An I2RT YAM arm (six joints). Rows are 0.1 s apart.
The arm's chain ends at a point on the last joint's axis. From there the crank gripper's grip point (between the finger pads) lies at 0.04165 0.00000 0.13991 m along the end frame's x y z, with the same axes.
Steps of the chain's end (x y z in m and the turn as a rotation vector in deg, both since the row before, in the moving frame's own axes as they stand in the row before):
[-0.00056 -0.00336 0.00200 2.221 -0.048 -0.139]
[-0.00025 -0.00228 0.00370 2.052 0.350 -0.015]
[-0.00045 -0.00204 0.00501 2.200 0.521 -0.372]
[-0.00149 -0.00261 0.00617 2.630 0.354 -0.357]
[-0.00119 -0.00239 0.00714 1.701 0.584 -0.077]
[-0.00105 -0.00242 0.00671 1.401 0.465 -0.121]
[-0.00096 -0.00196 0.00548 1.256 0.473 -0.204]
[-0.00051 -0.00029 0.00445 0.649 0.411 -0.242]
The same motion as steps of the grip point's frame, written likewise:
[-0.00068 -0.00888 0.00193 2.221 -0.048 -0.139]
[0.00060 -0.00730 0.00335 2.052 0.350 -0.015]
[0.00080 -0.00768 0.00452 2.200 0.521 -0.372]
[-0.00065 -0.00929 0.00576 2.630 0.354 -0.357]
[0.00023 -0.00659 0.00665 1.701 0.584 -0.077]
[0.00008 -0.00593 0.00632 1.401 0.465 -0.121]
[0.00019 -0.00517 0.00510 1.256 0.473 -0.204]
[0.00049 -0.00205 0.00414 0.649 0.411 -0.242]

